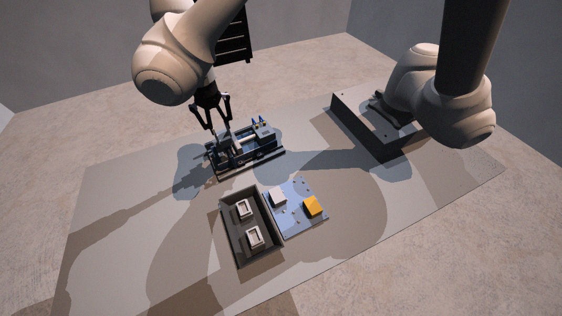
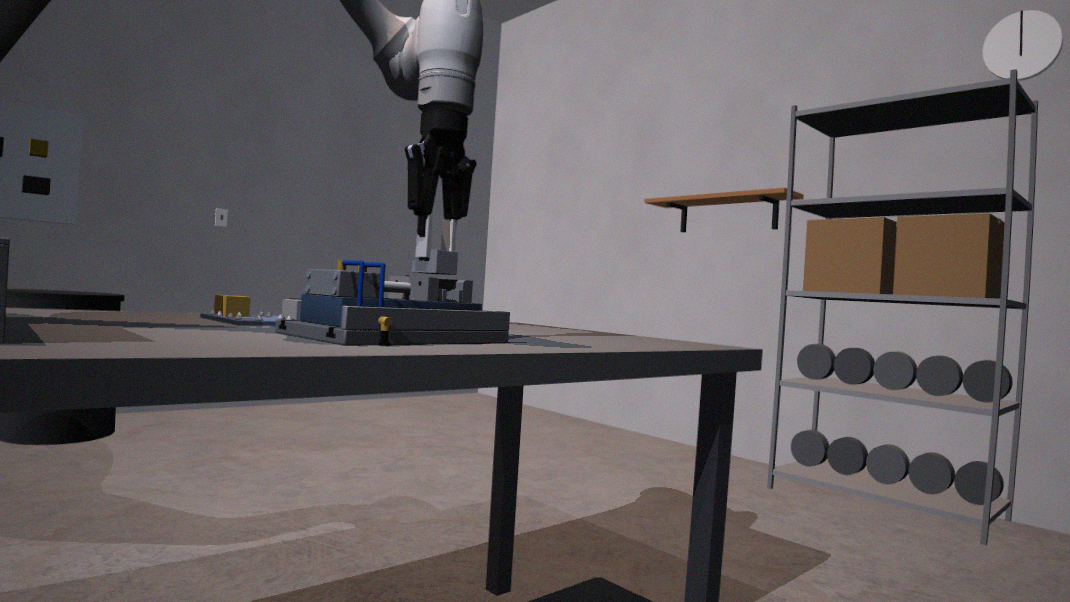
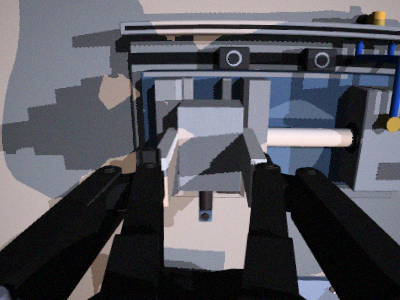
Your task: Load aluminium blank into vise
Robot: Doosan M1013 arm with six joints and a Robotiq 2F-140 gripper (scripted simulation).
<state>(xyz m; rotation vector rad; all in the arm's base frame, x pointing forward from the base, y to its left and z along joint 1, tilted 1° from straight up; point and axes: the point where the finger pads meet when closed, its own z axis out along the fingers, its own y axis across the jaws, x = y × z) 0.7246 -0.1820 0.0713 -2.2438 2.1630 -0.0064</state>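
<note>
My hand is 7 cm above the work stop and 5 cm to the right of it. The rest, counted from my hand: vise hose block: 16 cm behind, 8 cm below; piston rod: 9 cm behind, 8 cm below; vise: 12 cm below, 7 cm behind.
</note>
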